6 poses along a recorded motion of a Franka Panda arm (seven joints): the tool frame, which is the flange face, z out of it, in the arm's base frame.
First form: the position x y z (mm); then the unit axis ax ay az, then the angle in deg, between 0 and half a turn.
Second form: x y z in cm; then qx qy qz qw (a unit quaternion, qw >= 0). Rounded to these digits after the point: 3 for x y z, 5 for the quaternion.
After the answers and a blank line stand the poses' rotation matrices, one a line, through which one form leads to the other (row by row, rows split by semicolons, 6 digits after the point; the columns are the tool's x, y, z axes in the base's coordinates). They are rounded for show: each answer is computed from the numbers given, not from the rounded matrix.
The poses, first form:
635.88, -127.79, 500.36, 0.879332, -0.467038, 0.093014, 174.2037
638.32, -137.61, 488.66, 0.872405, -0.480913, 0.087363, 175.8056
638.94, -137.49, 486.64, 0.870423, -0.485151, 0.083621, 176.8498
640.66, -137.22, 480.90, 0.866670, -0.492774, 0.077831, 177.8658
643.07, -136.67, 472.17, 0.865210, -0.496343, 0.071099, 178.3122
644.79, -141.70, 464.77, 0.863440, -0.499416, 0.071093, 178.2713
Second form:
63.588, -12.779, 50.036, 0.87821, -0.46644, 0.09289, 0.05056
63.832, -13.761, 48.866, 0.87182, -0.48059, 0.08730, 0.03659
63.894, -13.749, 48.664, 0.87009, -0.48497, 0.08359, 0.02749
64.066, -13.722, 48.090, 0.86652, -0.49269, 0.07782, 0.01862
64.307, -13.667, 47.217, 0.86512, -0.49629, 0.07109, 0.01473
64.479, -14.170, 46.477, 0.86334, -0.49936, 0.07108, 0.01509

0.547608 -0.828656 0.115995; -0.809869 -0.559754 -0.175465; 0.210329 0.002146 -0.977628
0.522821 -0.844368 0.117053; -0.831588 -0.535386 -0.147724; 0.187402 -0.020107 -0.982077
0.515638 -0.848530 0.118800; -0.839340 -0.528102 -0.128909; 0.172122 -0.033243 -0.984515
0.502405 -0.856746 0.116510; -0.850950 -0.513823 -0.108954; 0.153212 -0.044405 -0.987195
0.497286 -0.860790 0.108385; -0.856602 -0.506960 -0.096047; 0.137623 -0.045080 -0.989458
0.491174 -0.864381 0.107675; -0.860091 -0.500825 -0.097041; 0.137807 -0.044947 -0.989439

